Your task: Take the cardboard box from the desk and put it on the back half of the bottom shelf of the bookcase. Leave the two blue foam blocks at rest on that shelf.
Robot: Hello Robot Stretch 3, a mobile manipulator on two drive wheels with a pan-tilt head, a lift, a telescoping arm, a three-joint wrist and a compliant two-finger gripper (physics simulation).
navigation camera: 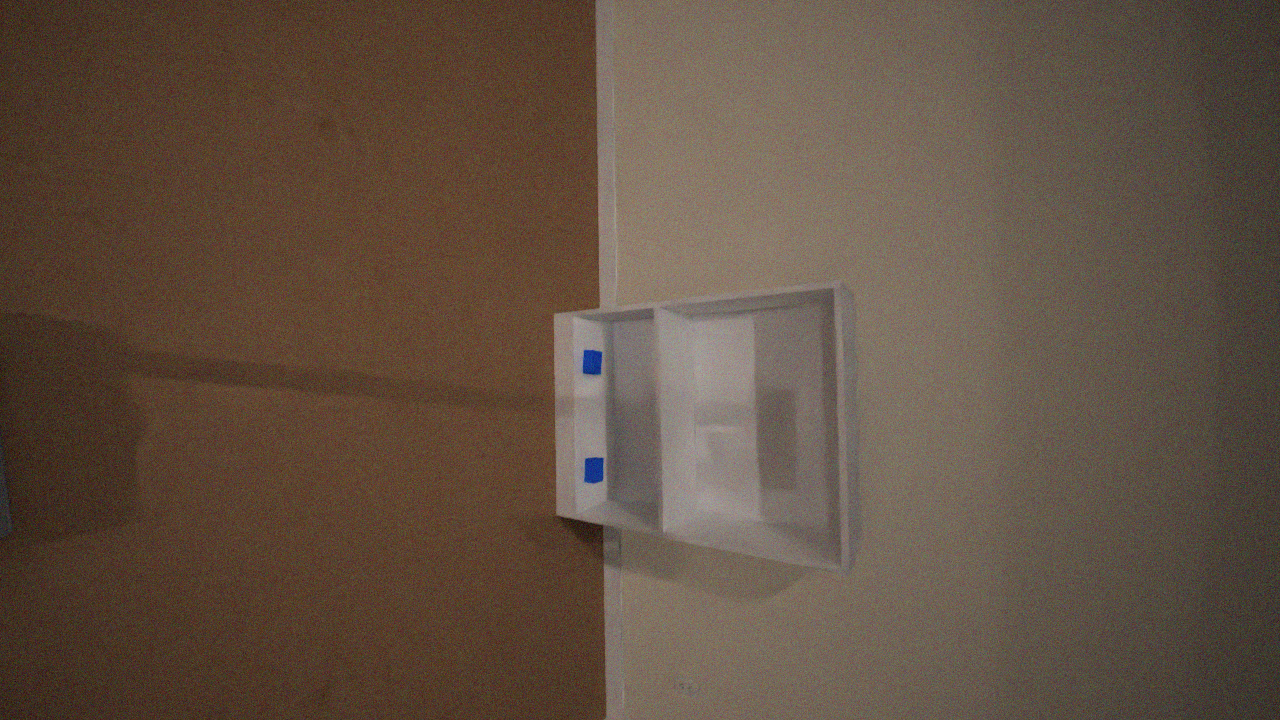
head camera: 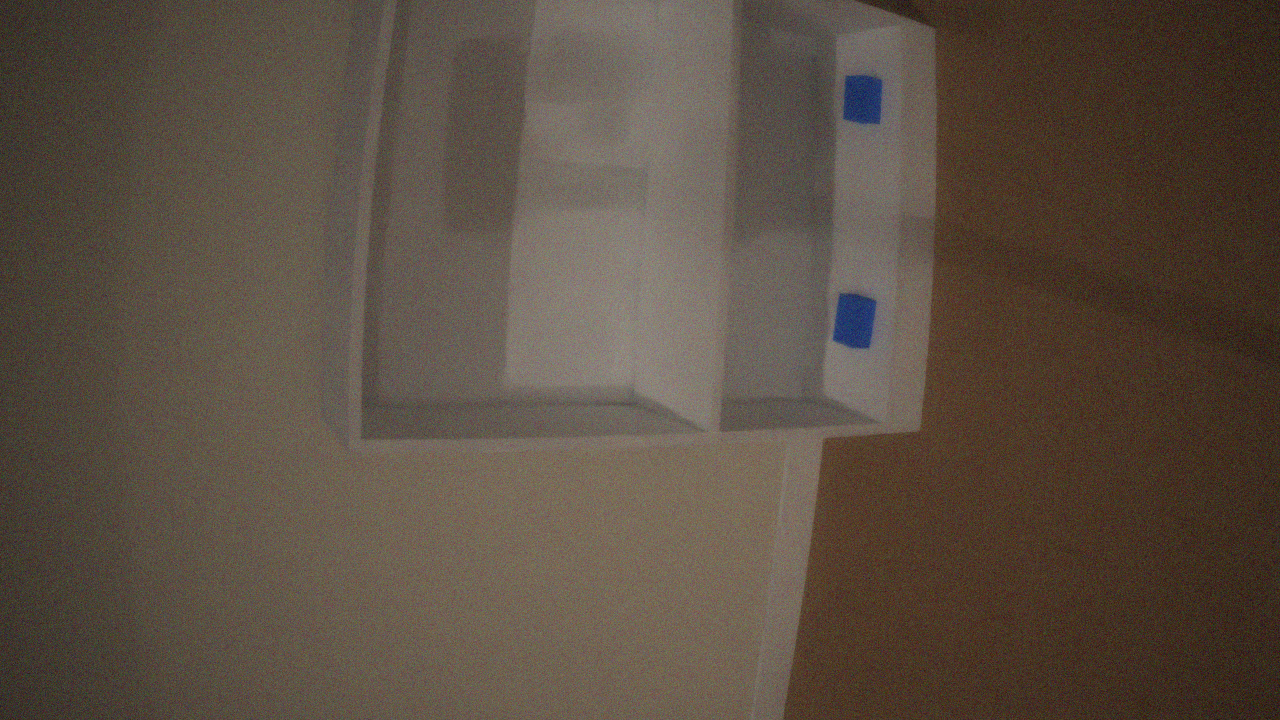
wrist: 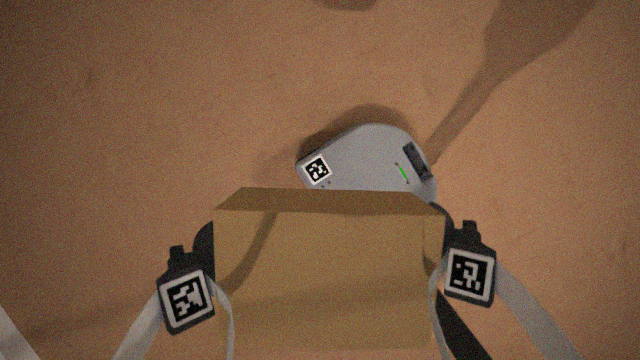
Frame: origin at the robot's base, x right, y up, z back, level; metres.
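Where they show: gripper, fingertip midpoint: (wrist: 323,238).
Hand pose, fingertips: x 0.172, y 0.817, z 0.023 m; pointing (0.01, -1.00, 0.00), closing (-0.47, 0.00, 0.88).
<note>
Each offset is from my fingertips to the top centre of the thing. Level surfaces: height alone.
The cardboard box @[dx -0.001, dy +0.055, dz +0.000 m] (wrist: 325,280) is between the two fingertips of my gripper (wrist: 323,238) in the wrist view, with a fingertip against each side. The gripper is shut on it and holds it above the robot's base. The white bookcase (head camera: 713,358) (navigation camera: 660,420) shows sideways in the head and navigation views, with two compartments. Two blue foam blocks @[dx +0.276, dy -0.672, dz -1.416 m] (head camera: 862,99) @[dx -0.149, dy -0.672, dz -1.452 m] (head camera: 854,320) (navigation camera: 591,362) (navigation camera: 593,470) rest apart on its bottom shelf @[dy -0.717 m] (head camera: 863,205) (navigation camera: 589,416), one towards each side. The gripper and box do not show in the head and navigation views. The desk does not show.
The bookcase stands against a beige wall (head camera: 537,582) (navigation camera: 939,179) with a white baseboard (head camera: 787,573) (navigation camera: 606,161). Brown floor @[dy -0.817 m] (head camera: 1074,537) (navigation camera: 313,223) lies in front of it, crossed by a long thin shadow. The robot's grey base (wrist: 370,155) is below the box in the wrist view.
</note>
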